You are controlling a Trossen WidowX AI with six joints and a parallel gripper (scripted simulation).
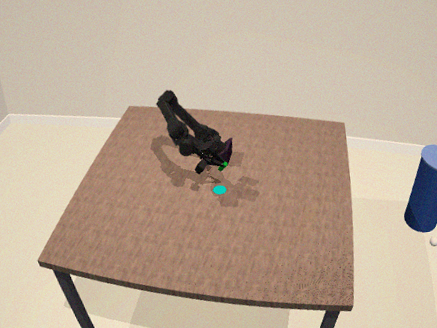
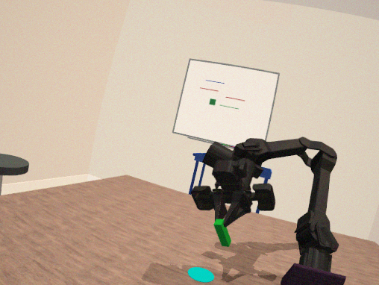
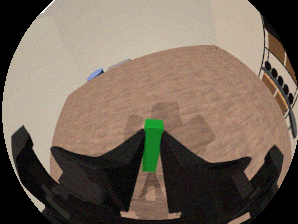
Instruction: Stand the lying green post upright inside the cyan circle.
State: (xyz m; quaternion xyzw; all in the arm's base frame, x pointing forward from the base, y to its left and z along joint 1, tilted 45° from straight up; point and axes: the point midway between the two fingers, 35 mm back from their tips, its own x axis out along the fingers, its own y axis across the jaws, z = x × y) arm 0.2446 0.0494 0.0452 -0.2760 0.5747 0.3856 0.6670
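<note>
The cyan circle lies 130 mm below my gripper tip, 20 mm to the right of it and 10 mm ahead of it. Round my gripper tip: green post (20 mm below, 10 mm to the right, 10 mm behind).
</note>
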